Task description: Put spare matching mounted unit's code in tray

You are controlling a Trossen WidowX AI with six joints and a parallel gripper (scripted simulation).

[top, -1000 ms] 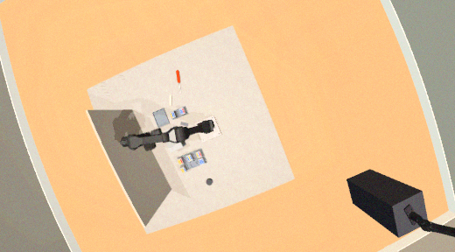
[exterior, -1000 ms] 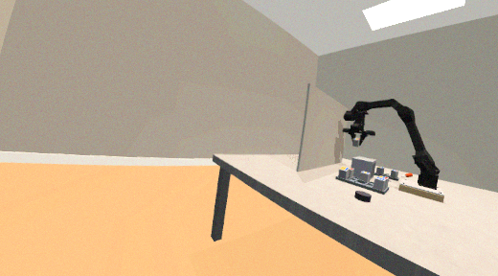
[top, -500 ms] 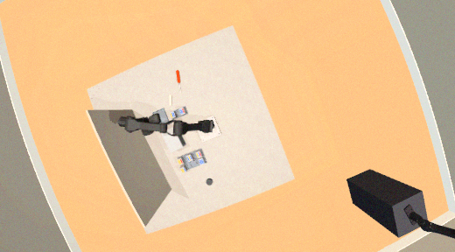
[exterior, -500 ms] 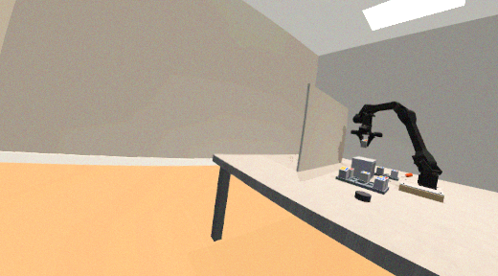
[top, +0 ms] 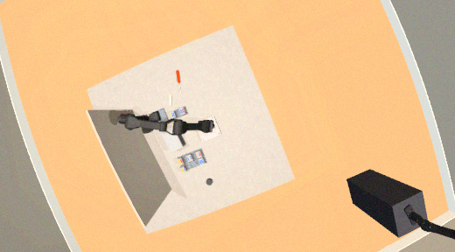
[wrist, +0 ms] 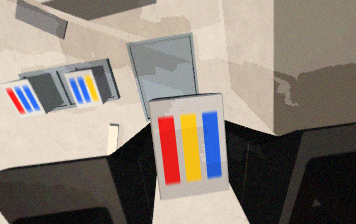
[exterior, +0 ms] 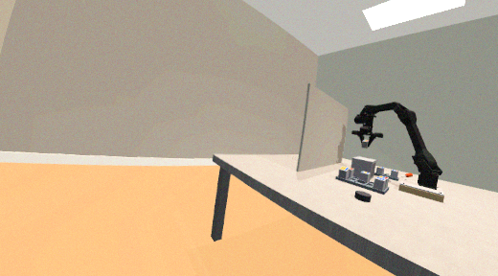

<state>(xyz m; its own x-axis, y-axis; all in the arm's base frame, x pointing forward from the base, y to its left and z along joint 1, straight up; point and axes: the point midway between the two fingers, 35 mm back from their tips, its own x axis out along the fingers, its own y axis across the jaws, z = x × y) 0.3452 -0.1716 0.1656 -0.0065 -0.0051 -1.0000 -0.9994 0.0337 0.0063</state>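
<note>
Now: the flat grey tray 16 cm below my gripper tip. Round my gripper tip: mounted unit 19 cm to the left, 11 cm below, 6 cm behind; then spare 36 cm to the left, 12 cm below, 5 cm behind; then tall panel 21 cm to the left, 17 cm ahead, 6 cm above.
</note>
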